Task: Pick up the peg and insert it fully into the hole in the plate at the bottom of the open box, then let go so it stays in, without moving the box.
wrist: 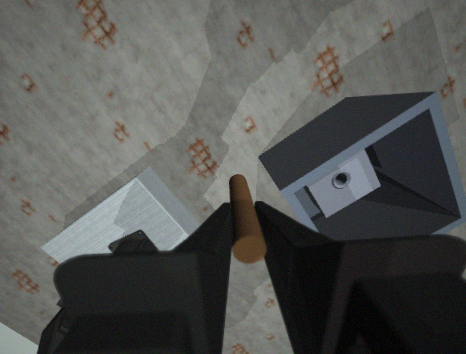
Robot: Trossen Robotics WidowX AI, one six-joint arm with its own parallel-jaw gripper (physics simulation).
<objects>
my gripper: 242, 209
orange-brown peg: 248, 244
blue-grey box: 405, 137
pale square plate: 354, 178
</objects>
